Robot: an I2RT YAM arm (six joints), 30 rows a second.
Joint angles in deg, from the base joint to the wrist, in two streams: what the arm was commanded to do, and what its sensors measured. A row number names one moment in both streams.
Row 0, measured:
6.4, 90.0, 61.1, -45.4, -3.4, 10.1
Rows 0 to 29, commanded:
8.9, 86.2, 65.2, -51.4, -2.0, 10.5
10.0, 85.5, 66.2, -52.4, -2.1, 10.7
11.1, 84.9, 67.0, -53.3, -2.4, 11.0
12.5, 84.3, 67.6, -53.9, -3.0, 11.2
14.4, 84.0, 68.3, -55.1, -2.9, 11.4
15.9, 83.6, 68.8, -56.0, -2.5, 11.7
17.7, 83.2, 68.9, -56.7, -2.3, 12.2
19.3, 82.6, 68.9, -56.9, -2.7, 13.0
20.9, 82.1, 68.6, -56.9, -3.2, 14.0
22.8, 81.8, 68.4, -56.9, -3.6, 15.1
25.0, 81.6, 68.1, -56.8, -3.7, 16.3
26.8, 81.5, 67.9, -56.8, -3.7, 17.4
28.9, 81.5, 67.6, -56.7, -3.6, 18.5
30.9, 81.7, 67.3, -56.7, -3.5, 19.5
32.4, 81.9, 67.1, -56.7, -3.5, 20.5
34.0, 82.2, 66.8, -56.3, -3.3, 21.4
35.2, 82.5, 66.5, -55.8, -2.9, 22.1
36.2, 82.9, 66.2, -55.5, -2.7, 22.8
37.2, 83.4, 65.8, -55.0, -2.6, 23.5
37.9, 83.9, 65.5, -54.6, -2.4, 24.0
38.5, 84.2, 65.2, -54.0, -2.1, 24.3
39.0, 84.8, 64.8, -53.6, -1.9, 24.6
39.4, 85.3, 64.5, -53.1, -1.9, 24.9
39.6, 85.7, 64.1, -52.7, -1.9, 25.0
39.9, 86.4, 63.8, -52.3, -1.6, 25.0
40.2, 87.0, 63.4, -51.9, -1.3, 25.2
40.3, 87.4, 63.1, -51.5, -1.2, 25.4
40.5, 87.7, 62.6, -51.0, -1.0, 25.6
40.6, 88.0, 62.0, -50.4, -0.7, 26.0
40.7, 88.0, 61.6, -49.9, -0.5, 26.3
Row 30, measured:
40.2, 87.5, 62.7, -51.4, -2.4, 24.5
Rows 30 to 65, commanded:
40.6, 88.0, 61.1, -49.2, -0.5, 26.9
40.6, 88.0, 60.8, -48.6, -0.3, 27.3
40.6, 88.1, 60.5, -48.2, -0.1, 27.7
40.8, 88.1, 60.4, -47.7, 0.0, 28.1
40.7, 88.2, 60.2, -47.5, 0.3, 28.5
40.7, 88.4, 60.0, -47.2, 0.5, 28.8
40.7, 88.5, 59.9, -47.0, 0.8, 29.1
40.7, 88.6, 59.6, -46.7, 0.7, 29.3
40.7, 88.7, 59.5, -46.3, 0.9, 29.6
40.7, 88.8, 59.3, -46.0, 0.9, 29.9
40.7, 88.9, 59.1, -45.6, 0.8, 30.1
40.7, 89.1, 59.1, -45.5, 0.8, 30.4
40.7, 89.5, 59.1, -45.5, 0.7, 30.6
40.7, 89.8, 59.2, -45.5, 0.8, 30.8
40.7, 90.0, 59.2, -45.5, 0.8, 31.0
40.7, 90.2, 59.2, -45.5, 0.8, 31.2
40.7, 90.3, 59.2, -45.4, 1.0, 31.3
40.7, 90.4, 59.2, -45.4, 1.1, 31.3
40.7, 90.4, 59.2, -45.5, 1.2, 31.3
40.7, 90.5, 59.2, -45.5, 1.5, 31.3
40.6, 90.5, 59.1, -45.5, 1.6, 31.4
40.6, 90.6, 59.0, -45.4, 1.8, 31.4
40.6, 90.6, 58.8, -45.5, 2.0, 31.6
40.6, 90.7, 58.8, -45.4, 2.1, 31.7
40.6, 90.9, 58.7, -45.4, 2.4, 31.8
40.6, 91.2, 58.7, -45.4, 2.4, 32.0
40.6, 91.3, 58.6, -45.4, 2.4, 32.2
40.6, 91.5, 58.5, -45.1, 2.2, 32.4
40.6, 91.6, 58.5, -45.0, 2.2, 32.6
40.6, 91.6, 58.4, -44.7, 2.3, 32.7
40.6, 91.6, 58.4, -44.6, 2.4, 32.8
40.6, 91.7, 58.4, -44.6, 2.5, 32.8
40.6, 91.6, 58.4, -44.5, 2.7, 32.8
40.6, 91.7, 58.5, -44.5, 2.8, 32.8
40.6, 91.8, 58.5, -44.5, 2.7, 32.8
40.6, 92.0, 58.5, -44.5, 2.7, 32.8
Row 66, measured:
40.3, 91.3, 58.8, -44.5, 1.4, 32.0
